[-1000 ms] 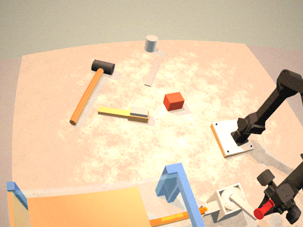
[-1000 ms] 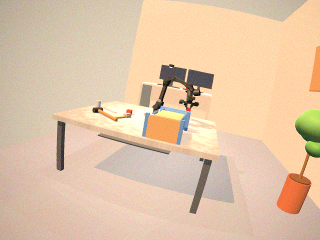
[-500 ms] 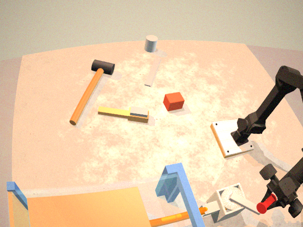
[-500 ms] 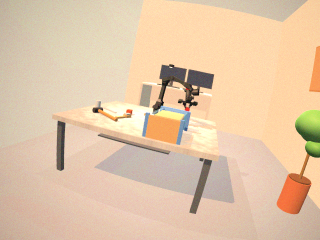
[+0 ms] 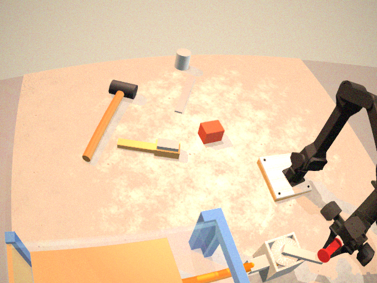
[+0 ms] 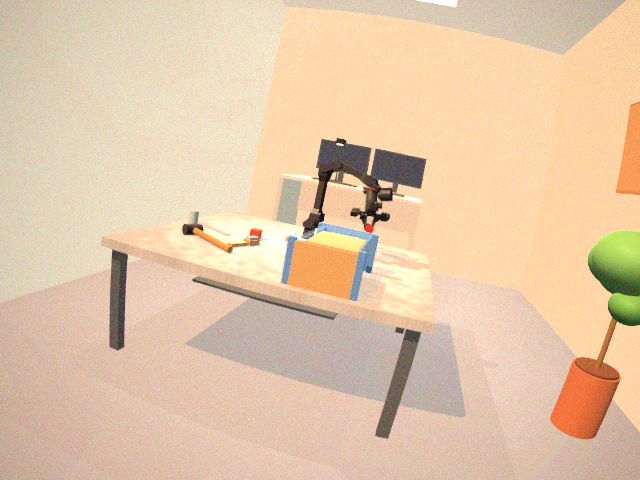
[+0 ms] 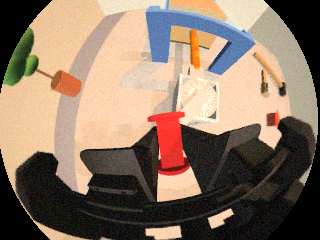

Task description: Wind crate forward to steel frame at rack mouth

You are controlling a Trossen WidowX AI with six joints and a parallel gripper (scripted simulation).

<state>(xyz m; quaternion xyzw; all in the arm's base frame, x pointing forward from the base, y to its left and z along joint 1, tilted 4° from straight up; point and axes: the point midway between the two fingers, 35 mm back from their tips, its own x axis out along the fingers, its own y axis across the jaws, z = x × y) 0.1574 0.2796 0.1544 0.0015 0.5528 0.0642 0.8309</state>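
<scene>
The crank handle lies 10 mm ahead of my gripper tip, 30 mm to the right of it and 30 mm below it. Also, from my gripper tip: yellow hand tool: 190 mm ahead, 540 mm to the right, 120 mm below; hand winch: 40 mm ahead, 80 mm to the right, 100 mm below; red knob: 10 mm behind.
</scene>
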